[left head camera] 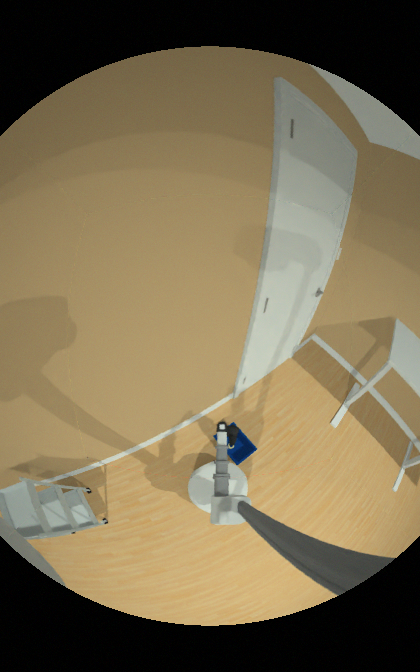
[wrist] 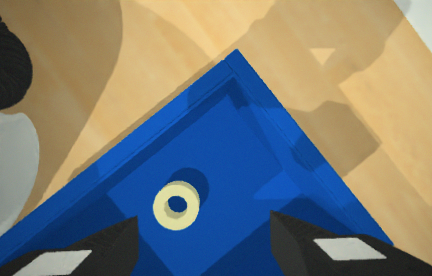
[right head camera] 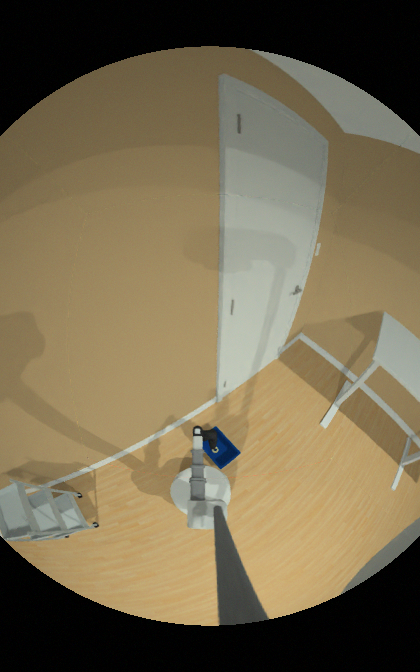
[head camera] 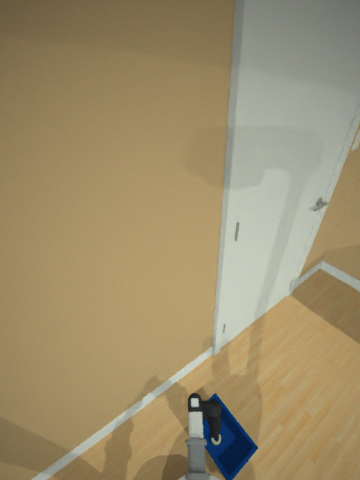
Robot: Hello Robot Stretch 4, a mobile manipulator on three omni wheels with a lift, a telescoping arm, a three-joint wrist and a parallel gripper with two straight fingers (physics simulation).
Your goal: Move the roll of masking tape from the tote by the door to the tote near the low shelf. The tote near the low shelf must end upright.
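Places are measured from the robot's base along level axes (x back, y right, z up), in centimetres.
Where they show: gripper, fingertip midpoint: (wrist: 205, 233).
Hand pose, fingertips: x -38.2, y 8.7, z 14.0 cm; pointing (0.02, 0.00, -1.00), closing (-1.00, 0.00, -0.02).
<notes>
Each offset is from my fingertips to the top centre of the thing. "spot": to the spot under its first point. Level surfaces: height alone.
A roll of masking tape {dy +2.0, dx +3.6, dz -13.9 cm} (head camera: 216, 444) (left head camera: 231, 446) (right head camera: 215, 450) (wrist: 162, 207), a pale yellow ring, lies flat on the floor of the blue tote {dy +4.2, dx +3.1, dz -4.8 cm} (head camera: 242, 450) (left head camera: 246, 448) (right head camera: 228, 454) (wrist: 150, 132) by the door. The tote stands upright on the wooden floor. My gripper (head camera: 215, 434) (left head camera: 231, 443) (right head camera: 214, 446) (wrist: 205, 233) is open and empty above the tote. In the wrist view the tape shows beyond the fingertips, nearer the left finger, apart from both. The tote near the low shelf does not show in these views.
The white door (head camera: 270, 175) (left head camera: 305, 225) (right head camera: 267, 200) is in the wall beyond the tote. A grey stepped unit on casters {spot: dy -105.5, dx +75.1, dz +53.1 cm} (left head camera: 36, 505) (right head camera: 27, 509) stands at the far left. A white table {dz +78.2 cm} (left head camera: 407, 355) (right head camera: 397, 345) stands at the right. My round base is close to the tote.
</notes>
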